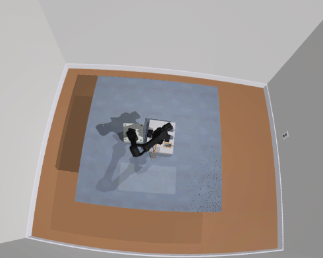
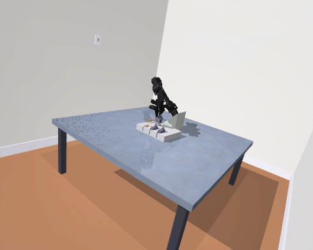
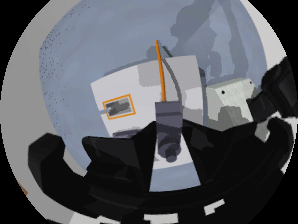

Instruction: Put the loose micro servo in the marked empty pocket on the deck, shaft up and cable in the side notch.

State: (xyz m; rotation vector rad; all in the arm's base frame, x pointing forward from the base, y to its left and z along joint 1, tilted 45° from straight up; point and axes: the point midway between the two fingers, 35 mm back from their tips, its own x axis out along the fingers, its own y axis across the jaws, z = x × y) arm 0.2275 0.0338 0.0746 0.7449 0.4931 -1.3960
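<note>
The white robot deck is 100 mm below my gripper tip, 60 mm to the left of it and 20 mm behind it.
</note>
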